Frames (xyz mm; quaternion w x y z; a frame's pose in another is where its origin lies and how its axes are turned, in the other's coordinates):
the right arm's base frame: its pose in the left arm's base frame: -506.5 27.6 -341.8 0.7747 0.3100 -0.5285 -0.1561
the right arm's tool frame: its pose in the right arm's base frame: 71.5 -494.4 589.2 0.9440 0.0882 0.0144 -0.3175
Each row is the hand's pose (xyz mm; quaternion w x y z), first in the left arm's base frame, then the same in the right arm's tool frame.
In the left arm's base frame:
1: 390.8 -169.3 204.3 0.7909 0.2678 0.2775 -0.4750
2: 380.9 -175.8 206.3 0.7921 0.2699 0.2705 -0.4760
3: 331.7 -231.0 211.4 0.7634 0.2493 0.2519 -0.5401
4: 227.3 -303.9 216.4 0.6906 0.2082 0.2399 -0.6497
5: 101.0 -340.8 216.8 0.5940 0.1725 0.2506 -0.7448
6: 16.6 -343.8 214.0 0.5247 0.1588 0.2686 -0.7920
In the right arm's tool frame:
1: 358.8 768.7 -1325.0 0.7166 -0.5292 0.3420 -0.2991
2: 360.5 769.1 -1313.1 0.7216 -0.5264 0.3380 -0.2965
3: 388.3 761.8 -1244.8 0.7211 -0.5443 0.2730 -0.3305
4: 407.4 749.3 -1119.5 0.6935 -0.5729 0.1635 -0.4051
5: 384.4 739.1 -990.3 0.6387 -0.5872 0.0689 -0.4924
6: 349.3 733.7 -913.6 0.5945 -0.5847 0.0231 -0.5514

